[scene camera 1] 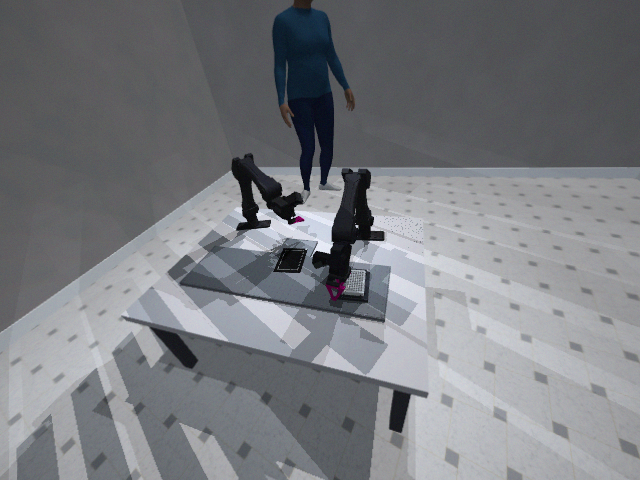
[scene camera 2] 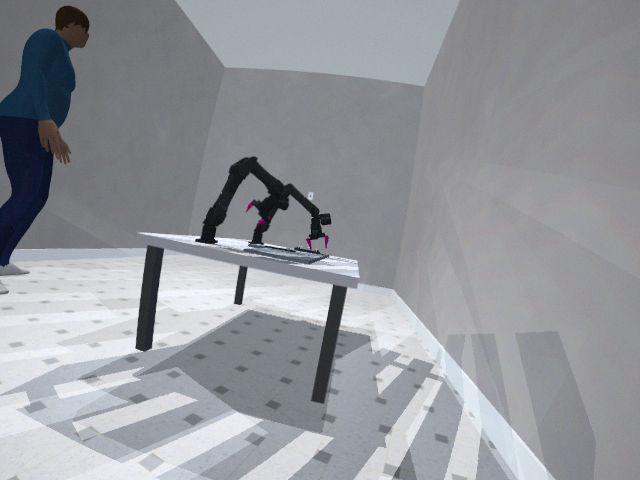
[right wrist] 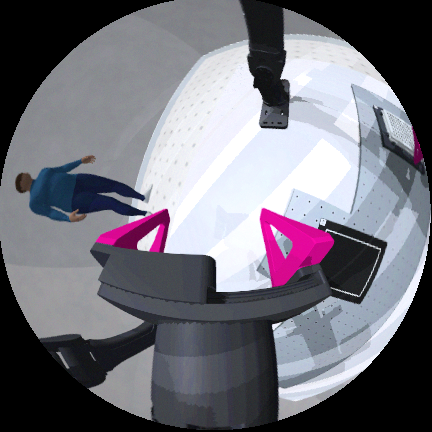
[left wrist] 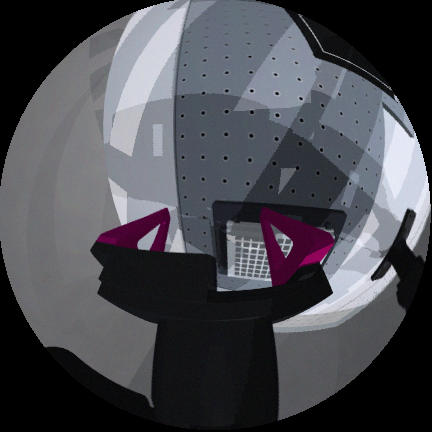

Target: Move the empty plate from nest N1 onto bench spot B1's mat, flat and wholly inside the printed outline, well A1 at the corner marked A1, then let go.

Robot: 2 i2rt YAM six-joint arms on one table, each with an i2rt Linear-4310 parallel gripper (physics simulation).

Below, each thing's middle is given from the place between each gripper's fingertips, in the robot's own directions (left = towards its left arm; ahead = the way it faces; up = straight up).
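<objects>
The well plate (left wrist: 246,255) is 300 mm ahead of my right hand, 320 mm to the left of it and 120 mm below it. My right hand also has the black outlined mat (right wrist: 350,265) 200 mm ahead of it and 140 mm below it.
Counted from my left hand, the mat is 170 mm behind and 30 mm below, and it is 270 mm to the right. As for the well plate, my left hand is 80 mm beyond it, 10 mm above it and 50 mm to the right of it.
</objects>
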